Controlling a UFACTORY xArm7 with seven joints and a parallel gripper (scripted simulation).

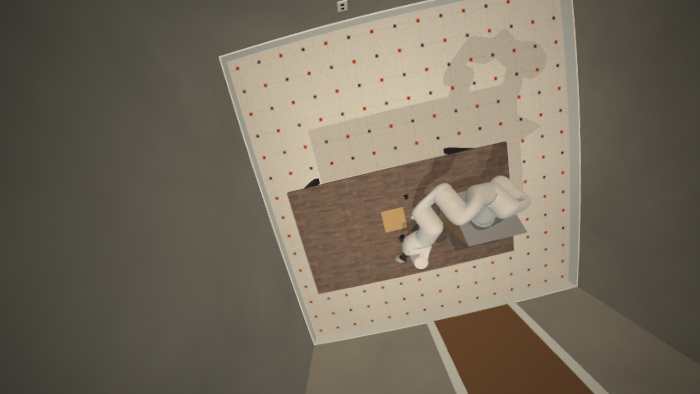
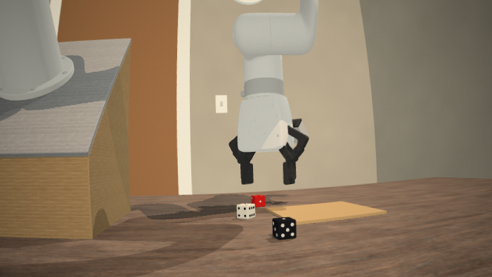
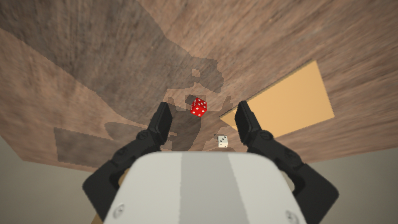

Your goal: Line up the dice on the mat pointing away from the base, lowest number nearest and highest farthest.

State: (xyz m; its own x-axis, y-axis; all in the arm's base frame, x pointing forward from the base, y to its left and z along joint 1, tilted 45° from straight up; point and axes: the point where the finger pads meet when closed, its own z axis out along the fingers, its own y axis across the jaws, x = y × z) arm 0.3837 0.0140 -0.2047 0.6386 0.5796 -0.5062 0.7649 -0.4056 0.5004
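My gripper is now 40 mm above the red die, 20 mm past it and 10 mm to the left of it. Round my hand: tan mat (130 mm to the right, 60 mm ahead, 50 mm below).
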